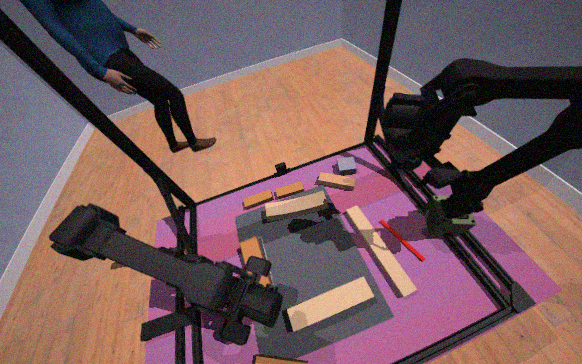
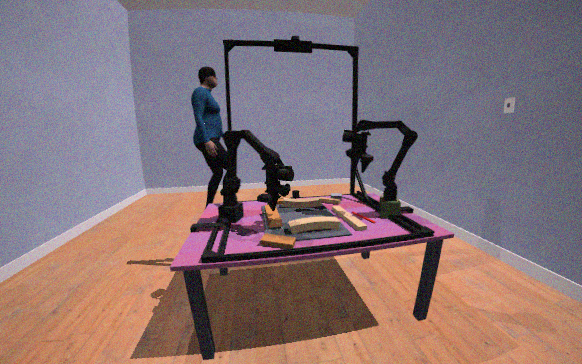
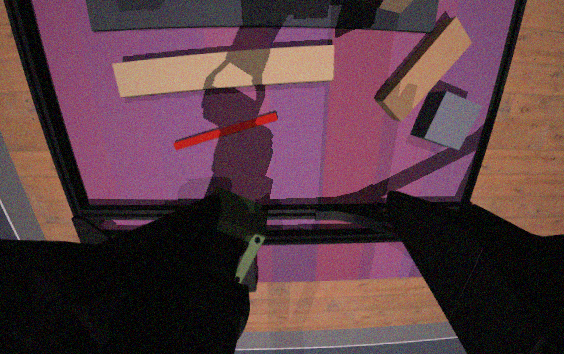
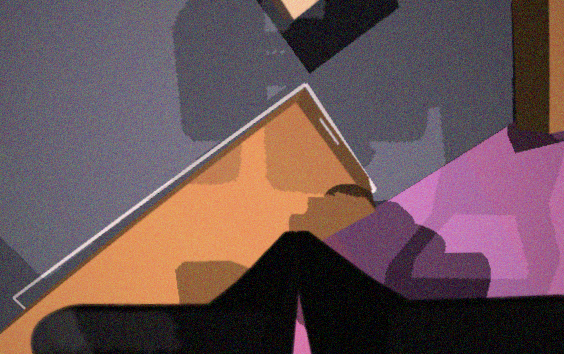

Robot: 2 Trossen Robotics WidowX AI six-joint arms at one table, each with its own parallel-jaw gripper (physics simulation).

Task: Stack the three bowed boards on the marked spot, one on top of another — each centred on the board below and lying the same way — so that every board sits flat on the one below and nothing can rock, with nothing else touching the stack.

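Pixels of known places: left gripper, fingertip midpoint: (image 1: 406, 174) (image 2: 358, 171) (image 3: 303, 201); right gripper, fingertip midpoint: (image 2: 273, 210) (image 4: 296, 243); left arm's base, link origin: (image 1: 454, 209) (image 2: 390, 199) (image 3: 221, 251); right arm's base, link origin: (image 2: 230, 204).
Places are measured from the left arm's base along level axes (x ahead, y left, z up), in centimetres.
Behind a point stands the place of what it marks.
Note:
Three pale boards lie apart. One (image 1: 297, 206) @(x 50.5, y -2.1, z -4.6 cm) (image 2: 300, 202) @(x 51.5, y 0.1, z -5.2 cm) is at the back of the grey mat (image 1: 315, 260) @(x 43.0, y 16.0, z -8.7 cm) (image 2: 341, 230) @(x 25.2, y 27.2, z -8.6 cm), one (image 1: 330, 303) @(x 37.9, y 28.6, z -3.6 cm) (image 2: 313, 224) @(x 37.8, y 31.7, z -4.8 cm) at its front, arched upward. A long one (image 1: 381, 249) @(x 21.9, y 11.5, z -7.1 cm) (image 2: 348, 217) @(x 22.4, y 13.9, z -7.1 cm) (image 3: 221, 70) @(x 22.8, y 10.2, z -7.1 cm) lies on the purple table right of the mat. An orange block (image 1: 250, 248) @(x 65.0, y 15.0, z -4.3 cm) (image 2: 273, 218) @(x 57.8, y 30.4, z -4.2 cm) (image 4: 221, 218) @(x 58.3, y 26.4, z -4.7 cm) covers the white-outlined spot (image 4: 210, 151) @(x 55.7, y 25.6, z -8.6 cm) at the mat's left edge. My right gripper (image 2: 273, 206) @(x 57.8, y 30.1, z -0.3 cm) (image 4: 296, 243) @(x 57.8, y 30.1, z -0.3 cm) is shut and empty, down at this block's end. My left gripper (image 2: 366, 164) @(x 18.1, y -2.1, z 15.0 cm) (image 3: 303, 201) @(x 18.1, y -2.1, z 15.0 cm) is open and empty, high at the right.
A red stick (image 1: 402, 240) @(x 14.3, y 7.6, z -8.7 cm) (image 3: 226, 130) @(x 15.0, y 6.8, z -8.6 cm) lies right of the long board. A grey cube (image 1: 346, 164) @(x 31.7, y -23.5, z -5.7 cm), a tan block (image 1: 336, 180) @(x 36.0, y -15.8, z -6.6 cm) and two orange blocks (image 1: 258, 198) @(x 67.8, y -6.5, z -6.9 cm) (image 1: 289, 189) @(x 55.2, y -11.4, z -7.1 cm) lie at the back. Another orange block (image 2: 277, 240) @(x 50.0, y 47.0, z -6.7 cm) is near the front edge. A person (image 2: 206, 119) stands behind.

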